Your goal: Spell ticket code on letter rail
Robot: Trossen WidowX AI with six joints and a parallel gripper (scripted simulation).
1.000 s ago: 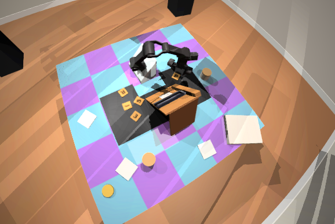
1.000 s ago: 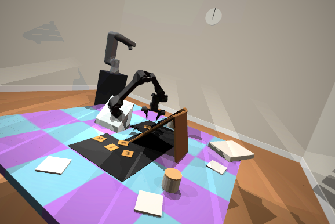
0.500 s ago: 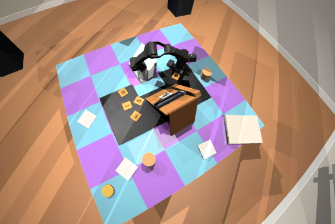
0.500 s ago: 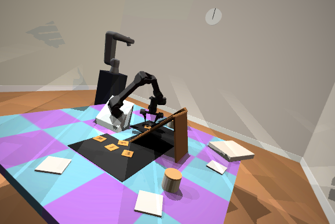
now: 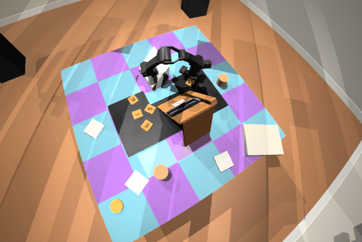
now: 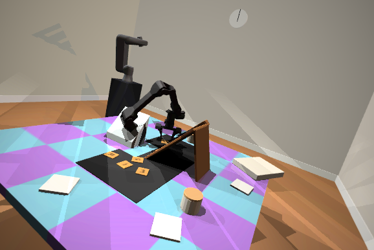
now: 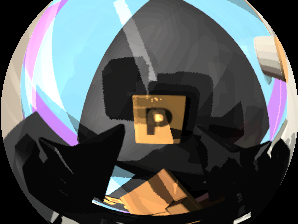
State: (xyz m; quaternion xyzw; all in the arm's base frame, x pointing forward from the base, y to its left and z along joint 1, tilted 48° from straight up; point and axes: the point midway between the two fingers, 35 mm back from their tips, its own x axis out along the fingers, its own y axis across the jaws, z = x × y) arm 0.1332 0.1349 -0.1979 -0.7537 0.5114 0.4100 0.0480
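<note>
Now: gripper tip 2 cm above the orange letter tile marked p. Round my gripper tip: black mat (23 cm to the right, 8 cm ahead, 2 cm below); then letter tile (45 cm to the right, 8 cm ahead, 2 cm below); then white ticket (19 cm to the right, 16 cm ahead, 8 cm above).
</note>
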